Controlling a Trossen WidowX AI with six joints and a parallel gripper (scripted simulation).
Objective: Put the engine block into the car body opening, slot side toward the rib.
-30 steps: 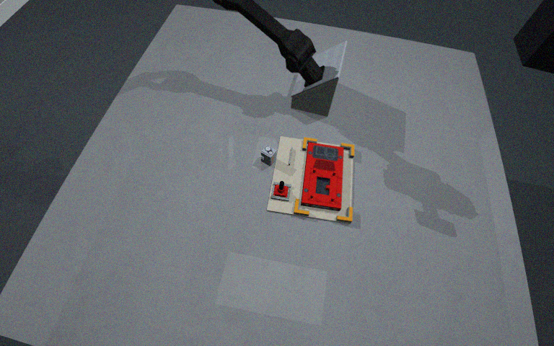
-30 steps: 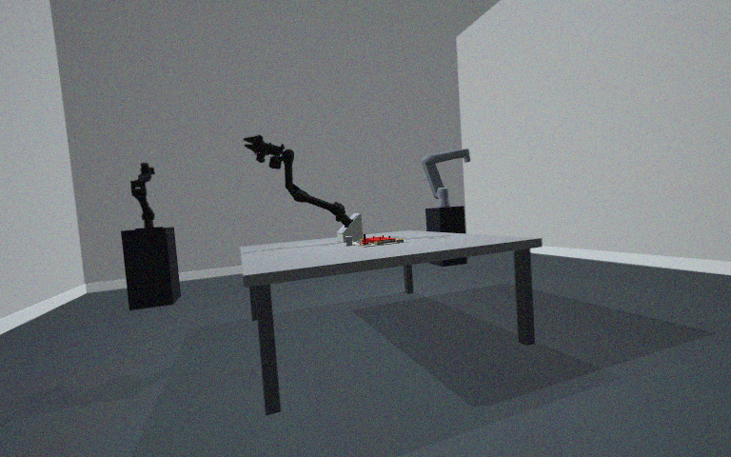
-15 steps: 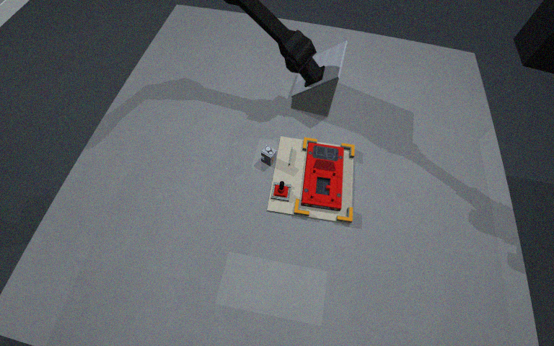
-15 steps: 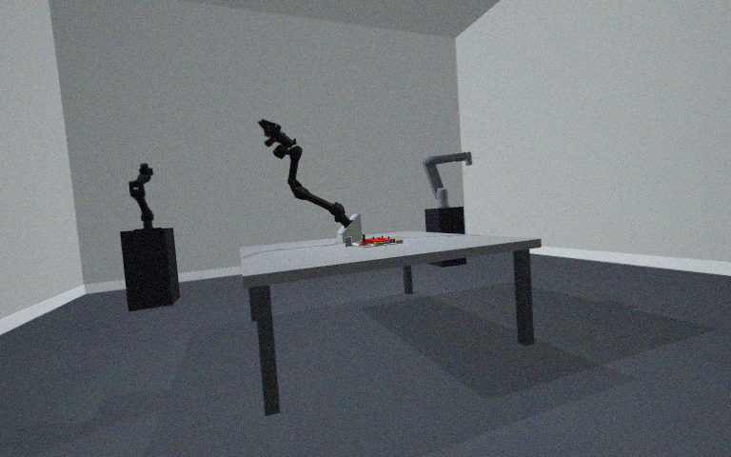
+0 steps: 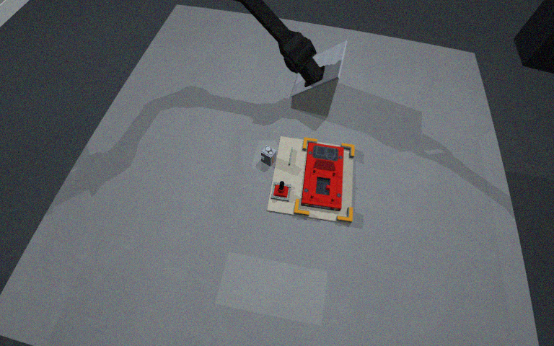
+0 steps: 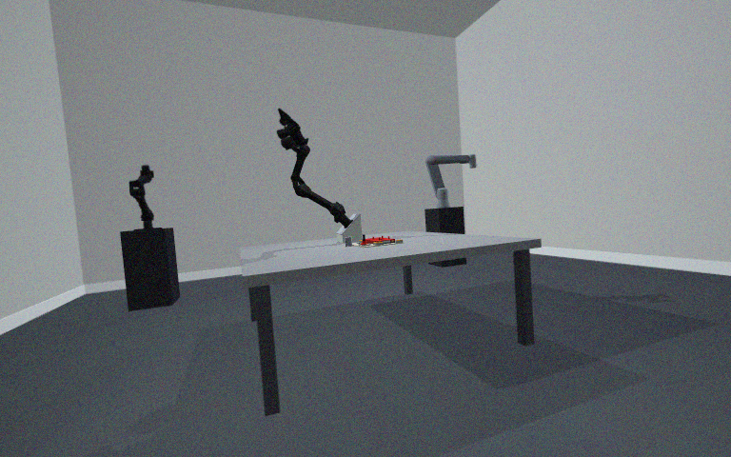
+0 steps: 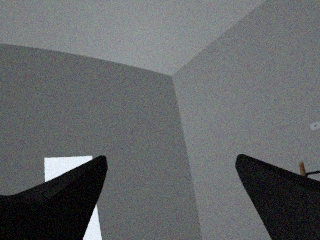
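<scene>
Right now my gripper tip is 5 cm short of the engine block, 29 cm to the right of it and 71 cm above it.
</scene>
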